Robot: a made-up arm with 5 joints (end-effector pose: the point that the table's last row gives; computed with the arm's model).
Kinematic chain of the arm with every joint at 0, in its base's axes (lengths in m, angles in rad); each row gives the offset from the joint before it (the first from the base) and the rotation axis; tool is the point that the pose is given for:
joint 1: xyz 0 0 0.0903 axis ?
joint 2: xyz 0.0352 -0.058 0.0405 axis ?
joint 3: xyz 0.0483 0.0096 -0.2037 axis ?
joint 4: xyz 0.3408 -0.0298 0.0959 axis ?
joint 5: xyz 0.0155 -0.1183 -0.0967 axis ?
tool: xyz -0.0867 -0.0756 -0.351
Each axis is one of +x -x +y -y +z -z.
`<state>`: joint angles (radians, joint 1 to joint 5).
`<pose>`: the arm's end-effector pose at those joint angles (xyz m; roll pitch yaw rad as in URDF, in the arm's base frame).
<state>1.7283 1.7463 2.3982 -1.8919 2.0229</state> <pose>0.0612 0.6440 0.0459 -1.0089 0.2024 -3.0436</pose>
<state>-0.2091 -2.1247 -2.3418 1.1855 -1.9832</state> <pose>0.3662 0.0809 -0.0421 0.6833 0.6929 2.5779</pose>
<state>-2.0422 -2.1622 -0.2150 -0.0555 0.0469</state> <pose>0.3003 -0.4537 -0.3999 1.2738 0.1932 -2.1028</pose>
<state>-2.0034 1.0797 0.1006 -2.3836 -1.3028</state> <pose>0.2818 0.0862 0.2400 2.5326 0.0650 -2.8208</pose>
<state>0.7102 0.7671 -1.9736 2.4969 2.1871</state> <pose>0.0474 0.0473 -0.4342 -0.3525 -0.6979 -0.5758</pose>
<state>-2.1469 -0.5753 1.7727 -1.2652 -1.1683</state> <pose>0.2615 0.0323 -0.0159 -1.4855 -0.2081 1.0718</pose>
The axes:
joint 1: -x
joint 2: +y
joint 3: -z
joint 4: -y
joint 5: -x

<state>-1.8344 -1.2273 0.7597 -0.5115 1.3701</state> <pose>0.1355 0.2809 -0.4313 0.9450 0.7642 -0.3671</pose>
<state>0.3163 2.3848 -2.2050 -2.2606 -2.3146</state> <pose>0.2157 0.3206 0.3625 -3.0522 -0.4627 -2.6865</pose>
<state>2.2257 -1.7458 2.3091 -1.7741 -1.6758</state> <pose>0.0366 0.2904 0.3134 1.7706 0.3087 0.1585</pose>
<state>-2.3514 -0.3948 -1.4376 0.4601 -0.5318</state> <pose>0.3742 -0.0114 0.6617 -3.0012 -0.3155 -1.6350</pose>
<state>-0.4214 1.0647 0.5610 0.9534 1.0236</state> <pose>-0.1260 -0.5417 -0.4454 -1.1029 0.1572 -0.2741</pose>
